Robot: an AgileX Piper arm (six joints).
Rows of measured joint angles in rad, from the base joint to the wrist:
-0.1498, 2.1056, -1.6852, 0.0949, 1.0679, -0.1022
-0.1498, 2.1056, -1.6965, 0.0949, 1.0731, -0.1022
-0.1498, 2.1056, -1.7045, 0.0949, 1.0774, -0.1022
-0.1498, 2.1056, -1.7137, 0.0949, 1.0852, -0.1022
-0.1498, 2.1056, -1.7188, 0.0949, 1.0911, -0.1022
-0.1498, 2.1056, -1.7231, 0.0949, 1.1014, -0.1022
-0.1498, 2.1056, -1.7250, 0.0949, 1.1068, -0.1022
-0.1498, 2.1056, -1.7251, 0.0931, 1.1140, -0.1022
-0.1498, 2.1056, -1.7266, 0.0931, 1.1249, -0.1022
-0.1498, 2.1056, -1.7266, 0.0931, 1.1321, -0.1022
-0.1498, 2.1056, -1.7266, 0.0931, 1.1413, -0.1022
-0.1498, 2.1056, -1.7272, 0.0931, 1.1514, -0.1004
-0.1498, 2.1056, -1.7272, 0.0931, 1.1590, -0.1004
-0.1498, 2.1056, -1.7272, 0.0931, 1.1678, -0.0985
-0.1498, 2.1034, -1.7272, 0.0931, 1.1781, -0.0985
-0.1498, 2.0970, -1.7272, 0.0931, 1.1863, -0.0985
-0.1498, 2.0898, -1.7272, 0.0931, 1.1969, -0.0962
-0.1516, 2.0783, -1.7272, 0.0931, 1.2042, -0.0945
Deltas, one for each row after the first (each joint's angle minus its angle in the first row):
0.0000, 0.0000, -0.0113, 0.0000, 0.0052, 0.0000
0.0000, 0.0000, -0.0193, 0.0000, 0.0095, 0.0000
0.0000, 0.0000, -0.0285, 0.0000, 0.0173, 0.0000
0.0000, 0.0000, -0.0336, 0.0000, 0.0232, 0.0000
0.0000, 0.0000, -0.0379, 0.0000, 0.0335, 0.0000
0.0000, 0.0000, -0.0398, 0.0000, 0.0389, 0.0000
0.0000, 0.0000, -0.0399, -0.0018, 0.0461, 0.0000
0.0000, 0.0000, -0.0414, -0.0018, 0.0570, 0.0000
0.0000, 0.0000, -0.0414, -0.0018, 0.0642, 0.0000
0.0000, 0.0000, -0.0414, -0.0018, 0.0734, 0.0000
0.0000, 0.0000, -0.0420, -0.0018, 0.0835, 0.0018
0.0000, 0.0000, -0.0420, -0.0018, 0.0911, 0.0018
0.0000, 0.0000, -0.0420, -0.0018, 0.0999, 0.0037
0.0000, -0.0022, -0.0420, -0.0018, 0.1102, 0.0037
0.0000, -0.0086, -0.0420, -0.0018, 0.1184, 0.0037
0.0000, -0.0158, -0.0420, -0.0018, 0.1290, 0.0060
-0.0018, -0.0273, -0.0420, -0.0018, 0.1363, 0.0077

